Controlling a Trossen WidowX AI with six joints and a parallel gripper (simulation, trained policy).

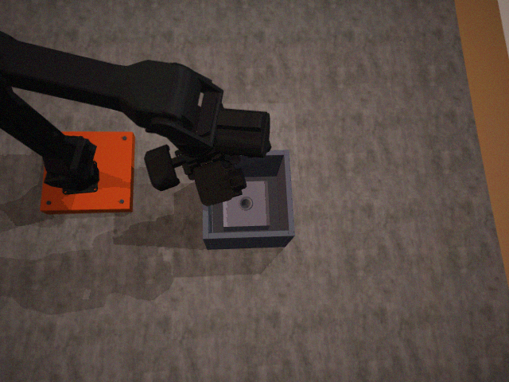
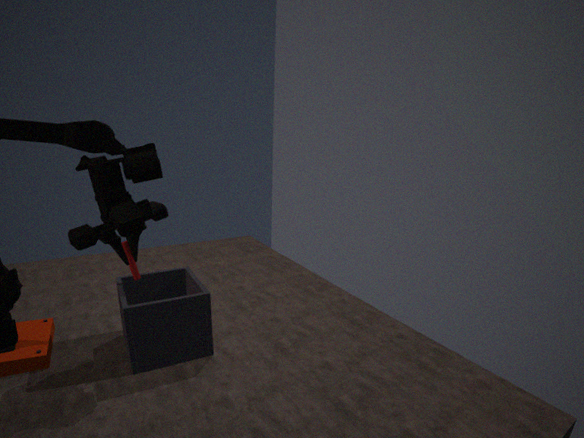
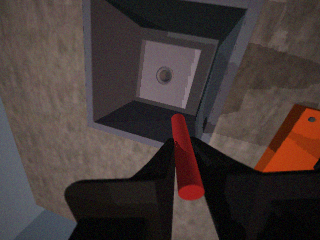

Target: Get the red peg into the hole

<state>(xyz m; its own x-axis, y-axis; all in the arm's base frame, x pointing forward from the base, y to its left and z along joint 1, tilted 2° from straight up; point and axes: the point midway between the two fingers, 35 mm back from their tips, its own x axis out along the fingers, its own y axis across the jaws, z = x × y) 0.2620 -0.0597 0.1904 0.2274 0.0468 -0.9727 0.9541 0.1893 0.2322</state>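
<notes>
Now: the plate 40 mm ahead of my gripper tip, 40 mm to the right of it and 130 mm below it. The rest, counted from my gripper tip: red peg 10 mm above.
</notes>
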